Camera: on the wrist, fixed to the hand. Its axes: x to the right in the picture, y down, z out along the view.
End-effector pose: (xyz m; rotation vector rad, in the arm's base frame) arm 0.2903 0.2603 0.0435 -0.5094 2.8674 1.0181
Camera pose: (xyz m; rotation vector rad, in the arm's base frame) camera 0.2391 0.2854 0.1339 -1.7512 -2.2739 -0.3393
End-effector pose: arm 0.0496 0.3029 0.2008 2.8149 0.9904 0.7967
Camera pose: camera 0.0928 0.2417 0.2770 -2.3102 1.1260 -0.1911
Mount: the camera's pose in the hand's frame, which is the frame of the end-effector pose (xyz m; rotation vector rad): 0.0265 0.0895 -0.0521 0.3292 -0.1786 1.6558
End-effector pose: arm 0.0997 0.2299 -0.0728 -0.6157 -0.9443 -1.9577
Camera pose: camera 0.1594 0.1440 -0.0507 -0.9213 -0.4555 -0.2743
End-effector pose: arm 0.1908 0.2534 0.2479 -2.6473 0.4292 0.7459
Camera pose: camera 0.2015 0.1471 0.2523 -1.3838 2.4319 1.0705
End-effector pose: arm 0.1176 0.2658 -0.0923 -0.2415 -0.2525 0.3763
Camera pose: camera 0.1268 0.3473 -0.1609 -0.0358 -0.1069 2.0670
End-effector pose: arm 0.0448 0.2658 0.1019 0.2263 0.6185 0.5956
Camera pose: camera -0.0100 0.3551 0.0809 1.1304 0.2239 2.0280
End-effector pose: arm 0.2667 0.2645 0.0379 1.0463 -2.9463 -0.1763
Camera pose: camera 0.1924 0.3114 0.0987 1.4119 2.6195 -0.2306
